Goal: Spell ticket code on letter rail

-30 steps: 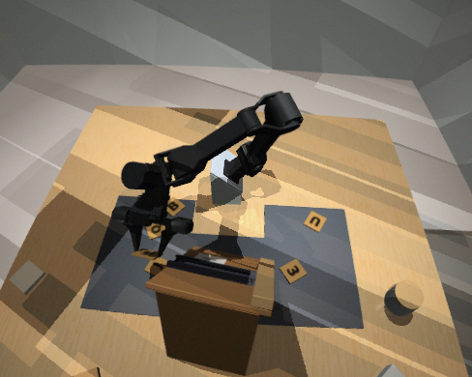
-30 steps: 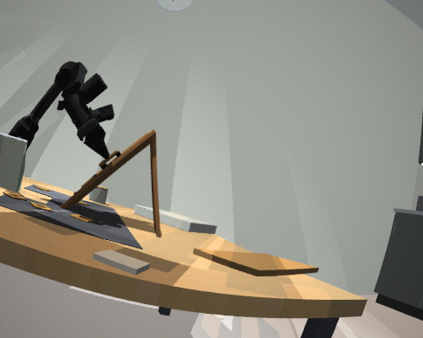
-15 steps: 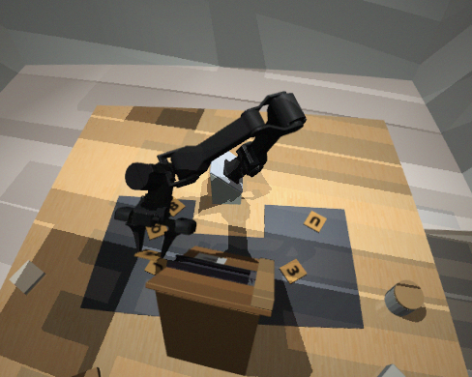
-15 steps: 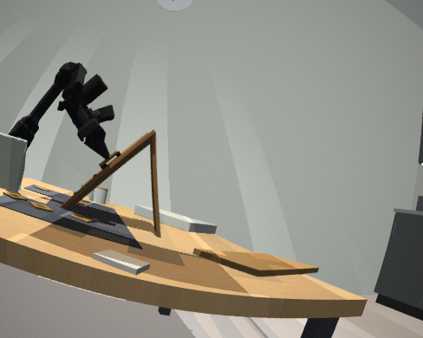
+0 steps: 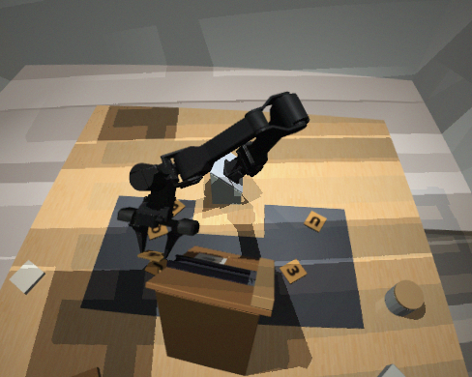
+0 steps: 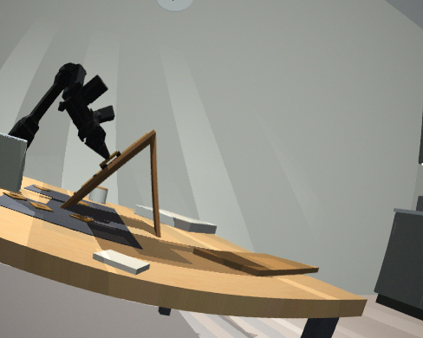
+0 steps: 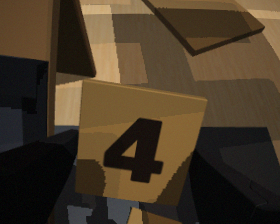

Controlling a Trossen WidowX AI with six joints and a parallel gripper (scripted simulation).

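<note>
My gripper tip is 13 cm to the right of the white ticket, 8 cm above it and 4 cm past it. Also, from my gripper tip: tile marked 4: right at my gripper tip; q tile: 17 cm below, 17 cm behind, 6 cm to the right; dark mat: 17 cm below, 16 cm to the left, 13 cm behind.
</note>
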